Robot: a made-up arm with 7 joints. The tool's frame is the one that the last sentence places. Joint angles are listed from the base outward.
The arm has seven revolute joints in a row. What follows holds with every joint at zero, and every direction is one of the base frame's.
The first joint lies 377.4 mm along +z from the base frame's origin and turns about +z.
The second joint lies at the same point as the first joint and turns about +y.
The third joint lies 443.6 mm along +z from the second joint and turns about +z.
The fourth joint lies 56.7 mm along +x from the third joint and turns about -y.
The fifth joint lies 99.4 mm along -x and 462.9 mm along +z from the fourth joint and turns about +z.
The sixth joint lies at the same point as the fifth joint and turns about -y.
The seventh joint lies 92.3 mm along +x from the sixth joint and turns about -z.
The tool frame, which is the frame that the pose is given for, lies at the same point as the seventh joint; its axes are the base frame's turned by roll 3.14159, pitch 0 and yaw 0 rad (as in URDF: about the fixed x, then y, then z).
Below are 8 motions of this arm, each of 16 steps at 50 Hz.
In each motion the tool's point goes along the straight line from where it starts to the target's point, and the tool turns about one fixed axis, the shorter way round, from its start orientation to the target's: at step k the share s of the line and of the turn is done. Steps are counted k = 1, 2, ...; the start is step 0. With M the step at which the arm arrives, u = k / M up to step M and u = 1 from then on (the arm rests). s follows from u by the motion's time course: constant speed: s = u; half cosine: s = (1 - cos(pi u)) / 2; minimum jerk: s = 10 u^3 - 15 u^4 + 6 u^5.
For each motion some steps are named. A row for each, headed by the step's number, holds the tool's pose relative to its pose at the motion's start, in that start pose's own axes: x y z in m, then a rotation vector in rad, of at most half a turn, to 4 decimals.
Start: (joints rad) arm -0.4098 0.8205 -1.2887 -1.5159 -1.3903 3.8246 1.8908
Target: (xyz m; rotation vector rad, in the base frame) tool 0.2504 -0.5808 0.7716 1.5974 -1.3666 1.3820
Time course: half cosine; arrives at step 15
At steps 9, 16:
9: 0.0581 0.0522 -0.0804 -0.0691 0.1617 0.1934
16: 0.0887 0.0797 -0.1228 -0.1056 0.2470 0.2956

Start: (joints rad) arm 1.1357 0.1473 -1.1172 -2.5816 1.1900 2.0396 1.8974
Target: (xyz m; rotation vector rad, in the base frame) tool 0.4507 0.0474 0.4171 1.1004 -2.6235 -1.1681
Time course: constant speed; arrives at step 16
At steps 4, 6, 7, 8, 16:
4: -0.0068 0.0148 0.0102 -0.0006 0.0677 -0.0848
6: -0.0101 0.0222 0.0153 -0.0009 0.1015 -0.1272
7: -0.0118 0.0259 0.0179 -0.0010 0.1184 -0.1484
8: -0.0135 0.0296 0.0204 -0.0011 0.1353 -0.1696
16: -0.0270 0.0592 0.0408 -0.0023 0.2706 -0.3392

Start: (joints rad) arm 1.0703 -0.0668 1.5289 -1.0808 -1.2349 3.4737 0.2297
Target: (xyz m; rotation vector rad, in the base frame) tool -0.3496 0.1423 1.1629 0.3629 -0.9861 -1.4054
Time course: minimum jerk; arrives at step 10
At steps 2, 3, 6, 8, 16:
2: -0.0029 0.0036 -0.0007 -0.0086 -0.0114 -0.0004
3: -0.0083 0.0100 -0.0019 -0.0243 -0.0322 -0.0011
6: -0.0347 0.0421 -0.0081 -0.1017 -0.1349 -0.0045
8: -0.0479 0.0580 -0.0111 -0.1404 -0.1861 -0.0062
16: -0.0508 0.0616 -0.0118 -0.1490 -0.1976 -0.0066

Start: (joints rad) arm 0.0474 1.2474 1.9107 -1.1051 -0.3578 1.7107 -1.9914
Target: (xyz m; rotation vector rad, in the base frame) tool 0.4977 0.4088 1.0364 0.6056 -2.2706 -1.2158
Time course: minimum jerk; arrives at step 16
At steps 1, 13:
1: 0.0007 0.0002 -0.0001 0.0001 -0.0003 -0.0007
13: 0.2824 0.0997 -0.0243 0.0582 -0.1300 -0.2937

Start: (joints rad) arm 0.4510 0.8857 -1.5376 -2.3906 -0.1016 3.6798 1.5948
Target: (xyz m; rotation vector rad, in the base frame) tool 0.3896 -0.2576 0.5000 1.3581 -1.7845 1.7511
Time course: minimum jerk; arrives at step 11
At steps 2, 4, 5, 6, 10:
2: -0.0017 0.0007 -0.0028 0.0053 -0.0025 0.0022
4: -0.0100 0.0040 -0.0162 0.0304 -0.0140 0.0125
5: -0.0161 0.0065 -0.0261 0.0491 -0.0227 0.0202
6: -0.0227 0.0092 -0.0368 0.0692 -0.0320 0.0284
10: -0.0386 0.0156 -0.0625 0.1176 -0.0543 0.0483

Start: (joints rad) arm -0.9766 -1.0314 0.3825 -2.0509 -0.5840 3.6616 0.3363
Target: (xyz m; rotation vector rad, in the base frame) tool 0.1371 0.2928 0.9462 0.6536 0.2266 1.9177
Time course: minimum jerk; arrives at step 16
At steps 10, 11, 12, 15, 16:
10: 0.0341 -0.0438 -0.0065 -0.2161 0.0274 -0.0947
11: 0.0385 -0.0495 -0.0074 -0.2445 0.0310 -0.1071
12: 0.0421 -0.0542 -0.0081 -0.2673 0.0339 -0.1171
15: 0.0469 -0.0603 -0.0090 -0.2975 0.0377 -0.1304
16: 0.0470 -0.0604 -0.0090 -0.2981 0.0378 -0.1307

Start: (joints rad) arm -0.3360 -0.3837 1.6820 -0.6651 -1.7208 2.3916 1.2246
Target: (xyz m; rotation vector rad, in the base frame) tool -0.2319 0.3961 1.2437 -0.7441 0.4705 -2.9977
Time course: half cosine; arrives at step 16
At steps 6, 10, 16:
6: -0.0044 0.0214 0.0233 -0.1787 0.0512 -0.0943
10: -0.0098 0.0479 0.0522 -0.4002 0.1147 -0.2112
16: -0.0141 0.0692 0.0756 -0.5789 0.1659 -0.3055

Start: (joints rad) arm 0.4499 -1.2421 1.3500 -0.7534 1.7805 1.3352 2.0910
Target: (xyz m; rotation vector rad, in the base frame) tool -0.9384 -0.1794 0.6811 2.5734 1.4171 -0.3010
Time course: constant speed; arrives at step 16
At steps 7, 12, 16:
7: -0.0373 0.0346 0.0335 -0.0606 0.0205 -0.0885
12: -0.0639 0.0592 0.0574 -0.1039 0.0351 -0.1517
16: -0.0852 0.0790 0.0765 -0.1385 0.0468 -0.2023

